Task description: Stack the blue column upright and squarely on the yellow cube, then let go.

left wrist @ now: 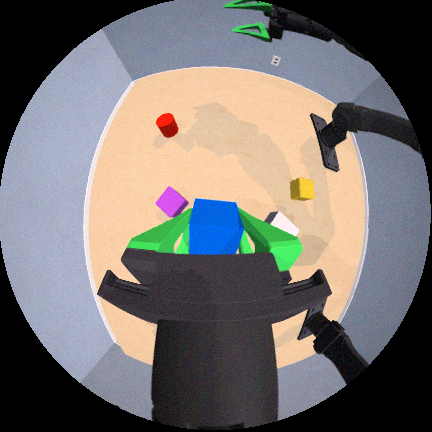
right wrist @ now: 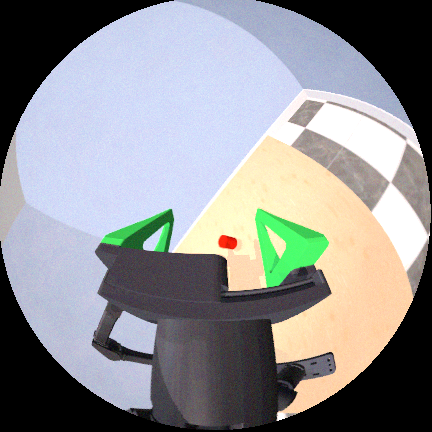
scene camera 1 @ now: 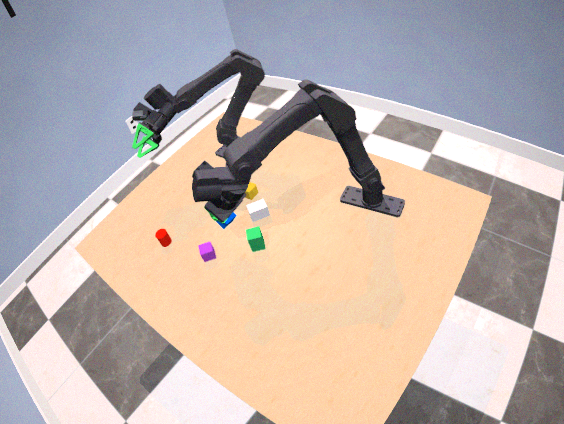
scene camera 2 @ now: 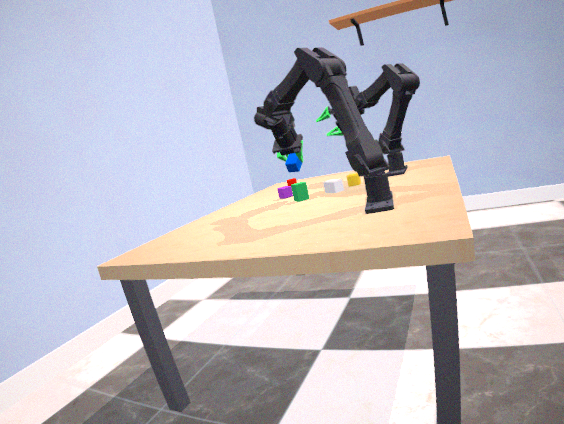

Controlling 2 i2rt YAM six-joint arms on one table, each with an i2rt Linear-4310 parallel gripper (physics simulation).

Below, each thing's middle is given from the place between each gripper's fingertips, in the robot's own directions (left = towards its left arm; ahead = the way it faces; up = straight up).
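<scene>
My right gripper is 39 cm to the right of the blue column (left wrist: 215,227), 1 cm short of it and 11 cm above it.
As for my left hand, the blue column is 20 mm to the left of it.
</scene>
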